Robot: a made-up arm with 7 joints.
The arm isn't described. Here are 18 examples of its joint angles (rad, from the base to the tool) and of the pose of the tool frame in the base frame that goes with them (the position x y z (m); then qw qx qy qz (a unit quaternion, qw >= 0)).
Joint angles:
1: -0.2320 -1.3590 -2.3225 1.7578 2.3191 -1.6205 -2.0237
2: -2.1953 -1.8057 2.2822 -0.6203 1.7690 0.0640 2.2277
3: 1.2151 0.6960 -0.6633 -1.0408 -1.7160 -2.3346 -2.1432
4: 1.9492 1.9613 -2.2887 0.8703 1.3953 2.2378 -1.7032
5: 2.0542 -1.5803 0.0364 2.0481 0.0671 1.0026 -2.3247
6: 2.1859 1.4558 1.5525 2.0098 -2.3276 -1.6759 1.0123
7: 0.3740 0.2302 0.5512 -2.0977 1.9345 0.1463 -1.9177
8: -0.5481 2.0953 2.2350 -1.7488 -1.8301 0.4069 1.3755
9: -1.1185 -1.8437 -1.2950 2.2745 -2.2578 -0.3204 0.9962
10: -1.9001 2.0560 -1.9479 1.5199 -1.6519 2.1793 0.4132
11: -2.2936 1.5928 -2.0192 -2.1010 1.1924 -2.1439 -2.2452
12: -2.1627 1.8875 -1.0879 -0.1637 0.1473 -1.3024 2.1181
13: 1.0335 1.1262 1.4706 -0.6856 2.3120 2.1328 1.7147
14: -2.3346 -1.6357 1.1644 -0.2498 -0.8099 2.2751 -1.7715
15: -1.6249 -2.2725 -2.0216 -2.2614 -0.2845 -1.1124 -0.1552
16: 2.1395 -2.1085 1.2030 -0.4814 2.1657 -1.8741 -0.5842
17: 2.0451 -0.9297 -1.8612 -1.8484 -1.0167 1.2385 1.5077
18: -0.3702 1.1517 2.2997 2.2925 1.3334 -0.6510 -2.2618
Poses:
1: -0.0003 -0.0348 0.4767 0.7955 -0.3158 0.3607 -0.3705
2: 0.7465 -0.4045 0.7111 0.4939 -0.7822 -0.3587 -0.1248
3: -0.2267 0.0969 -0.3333 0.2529 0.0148 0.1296 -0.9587
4: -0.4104 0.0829 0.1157 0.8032 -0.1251 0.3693 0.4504
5: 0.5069 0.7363 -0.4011 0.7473 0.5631 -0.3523 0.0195
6: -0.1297 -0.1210 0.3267 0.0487 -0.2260 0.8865 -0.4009
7: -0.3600 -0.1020 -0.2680 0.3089 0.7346 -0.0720 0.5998
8: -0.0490 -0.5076 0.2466 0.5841 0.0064 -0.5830 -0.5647
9: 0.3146 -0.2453 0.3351 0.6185 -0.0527 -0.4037 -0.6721
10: 0.0246 -0.2149 0.4462 0.3288 0.5358 0.7251 0.2812
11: -0.1901 0.1067 -0.0603 0.7186 0.6709 0.1416 0.1161
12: -0.5393 -0.0077 0.3305 0.5069 0.2744 0.7120 -0.4011
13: 0.1693 -0.3910 -0.3577 0.6166 -0.5549 -0.1074 0.5481
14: 0.4982 -0.0485 0.5721 0.1519 0.8494 0.4978 0.0874
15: 0.4488 0.2448 -0.2319 0.5575 0.6112 -0.2048 -0.5232
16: 0.8172 0.2029 -0.1045 0.3969 -0.4601 0.1885 0.7715
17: 0.6453 -0.5079 0.1416 0.6270 0.5591 -0.4683 -0.2737
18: 0.1988 0.0369 -0.4827 0.1968 -0.0166 -0.3707 -0.9075
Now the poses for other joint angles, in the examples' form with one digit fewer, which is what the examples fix.
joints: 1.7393 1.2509 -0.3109 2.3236 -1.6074 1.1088 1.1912
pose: 0.237 -0.066 0.049 0.297 -0.900 -0.241 -0.209
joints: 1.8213 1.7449 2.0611 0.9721 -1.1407 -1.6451 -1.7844
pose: -0.599 -0.091 0.126 0.585 -0.661 0.008 -0.470
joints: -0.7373 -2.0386 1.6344 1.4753 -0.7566 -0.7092 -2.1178
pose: 0.767 0.177 -0.565 0.484 0.238 -0.280 -0.795
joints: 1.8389 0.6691 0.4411 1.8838 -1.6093 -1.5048 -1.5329
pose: 0.343 -0.498 -0.445 0.798 -0.084 -0.165 0.574
